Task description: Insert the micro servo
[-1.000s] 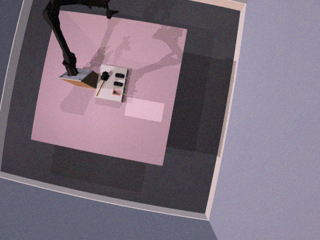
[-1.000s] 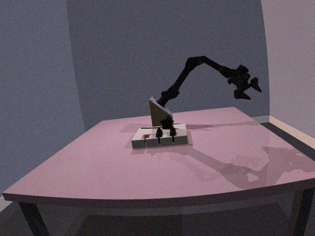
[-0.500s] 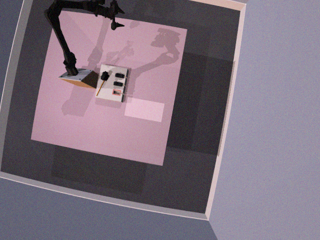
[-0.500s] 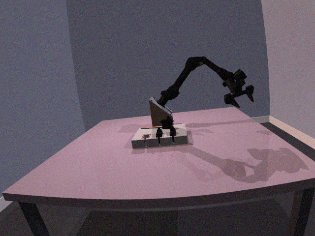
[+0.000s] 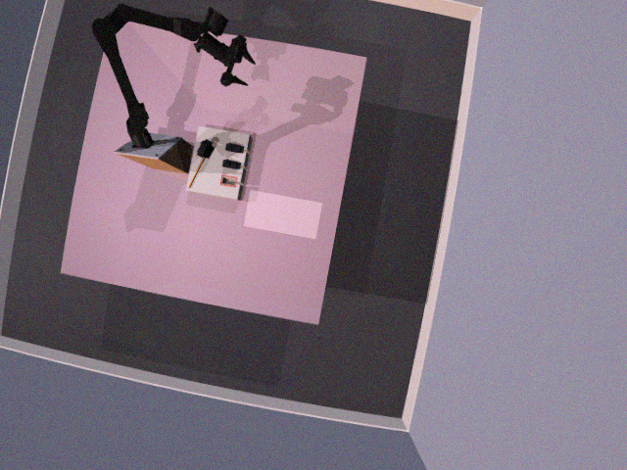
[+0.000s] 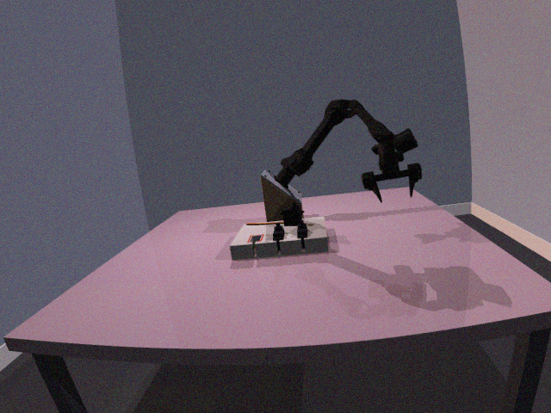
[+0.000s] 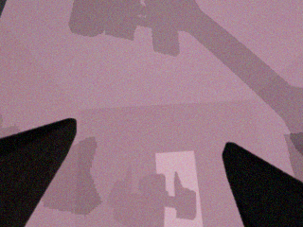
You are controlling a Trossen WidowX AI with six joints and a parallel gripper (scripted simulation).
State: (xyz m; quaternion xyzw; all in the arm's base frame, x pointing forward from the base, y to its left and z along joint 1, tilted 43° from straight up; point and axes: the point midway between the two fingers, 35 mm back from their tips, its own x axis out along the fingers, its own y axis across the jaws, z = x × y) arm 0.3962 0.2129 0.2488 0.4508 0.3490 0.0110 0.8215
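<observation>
My gripper tip is now 200 mm past the white deck, 340 mm to the left of it and 110 mm above it.
</observation>
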